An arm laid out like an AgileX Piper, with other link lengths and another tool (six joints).
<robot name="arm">
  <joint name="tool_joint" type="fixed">
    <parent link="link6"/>
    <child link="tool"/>
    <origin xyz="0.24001 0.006 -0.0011" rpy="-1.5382 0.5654 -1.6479"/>
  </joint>
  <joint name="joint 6" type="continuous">
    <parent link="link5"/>
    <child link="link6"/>
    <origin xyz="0.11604 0 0.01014"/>
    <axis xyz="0.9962 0 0.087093"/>
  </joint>
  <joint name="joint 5" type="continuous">
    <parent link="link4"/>
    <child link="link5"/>
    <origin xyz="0 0 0"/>
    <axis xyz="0 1 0"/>
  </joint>
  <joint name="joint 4" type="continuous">
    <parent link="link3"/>
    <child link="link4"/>
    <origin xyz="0.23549 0 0.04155"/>
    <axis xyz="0.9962 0 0.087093"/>
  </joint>
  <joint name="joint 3" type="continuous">
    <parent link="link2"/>
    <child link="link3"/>
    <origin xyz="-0.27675 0 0.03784"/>
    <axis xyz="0 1 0"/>
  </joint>
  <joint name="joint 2" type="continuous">
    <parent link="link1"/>
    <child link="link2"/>
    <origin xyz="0 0 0"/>
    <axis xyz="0 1 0"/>
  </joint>
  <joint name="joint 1" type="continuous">
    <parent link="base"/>
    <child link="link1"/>
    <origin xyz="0 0 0.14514"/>
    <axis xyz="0 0 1"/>
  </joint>
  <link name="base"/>
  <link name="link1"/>
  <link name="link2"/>
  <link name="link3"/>
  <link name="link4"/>
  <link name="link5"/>
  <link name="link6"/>
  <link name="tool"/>
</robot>
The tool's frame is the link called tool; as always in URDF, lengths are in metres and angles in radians. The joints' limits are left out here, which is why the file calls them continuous.
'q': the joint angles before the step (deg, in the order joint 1, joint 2, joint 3, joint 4, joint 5, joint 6). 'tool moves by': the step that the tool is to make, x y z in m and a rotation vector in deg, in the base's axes. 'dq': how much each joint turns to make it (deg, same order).
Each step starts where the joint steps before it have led.
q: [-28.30, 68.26, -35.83, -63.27, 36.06, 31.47]
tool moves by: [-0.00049, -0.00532, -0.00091, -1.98, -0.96, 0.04]
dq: [0.00, 0.00, 2.99, -7.67, -1.32, 7.99]
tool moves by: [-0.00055, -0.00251, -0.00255, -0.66, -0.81, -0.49]
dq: [0.00, 0.46, 1.52, -4.30, -0.37, 5.33]
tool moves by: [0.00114, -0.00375, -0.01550, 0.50, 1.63, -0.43]
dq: [0.00, 3.96, 0.08, -3.59, 0.00, 4.31]
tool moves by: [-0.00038, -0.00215, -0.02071, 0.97, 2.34, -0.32]
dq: [-0.01, 4.63, 0.01, -3.15, 0.05, 3.81]
